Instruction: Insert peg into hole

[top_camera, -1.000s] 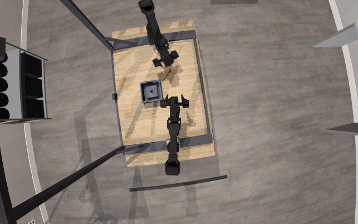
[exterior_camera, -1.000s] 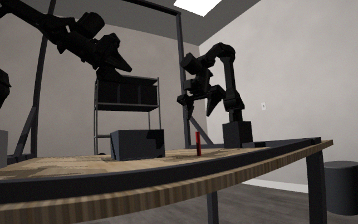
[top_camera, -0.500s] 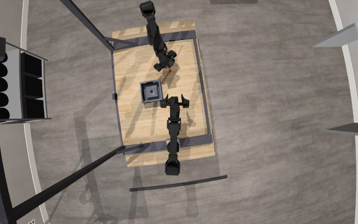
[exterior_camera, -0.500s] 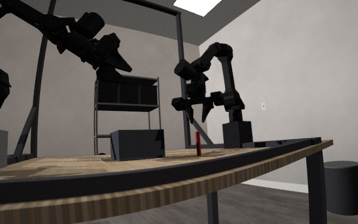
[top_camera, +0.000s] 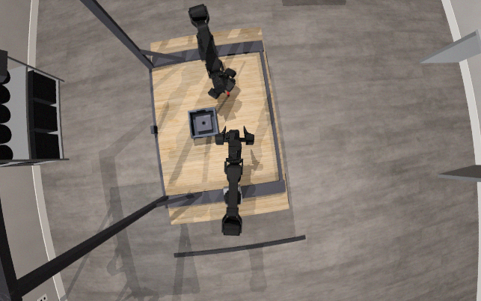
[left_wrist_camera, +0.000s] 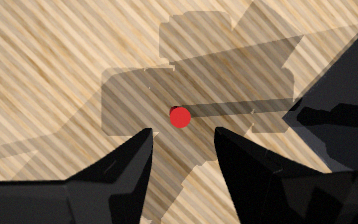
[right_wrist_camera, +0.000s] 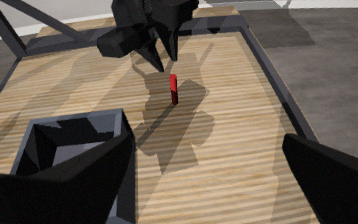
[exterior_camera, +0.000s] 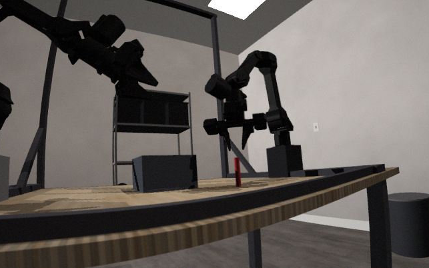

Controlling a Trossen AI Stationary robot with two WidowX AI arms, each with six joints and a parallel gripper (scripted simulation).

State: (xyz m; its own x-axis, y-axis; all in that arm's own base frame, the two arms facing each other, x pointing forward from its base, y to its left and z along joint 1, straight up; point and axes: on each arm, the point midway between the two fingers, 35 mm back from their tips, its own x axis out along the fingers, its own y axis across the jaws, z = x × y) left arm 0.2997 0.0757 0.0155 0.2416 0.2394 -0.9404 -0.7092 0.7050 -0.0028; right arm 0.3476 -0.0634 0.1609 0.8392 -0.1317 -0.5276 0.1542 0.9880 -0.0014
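The red peg is 9 cm below my left hand, 1 cm to the right of it and 1 cm ahead of it. Also, from my left hand: plate (17 cm to the right, 16 cm behind, 9 cm below); box (17 cm to the right, 16 cm behind, 11 cm below).
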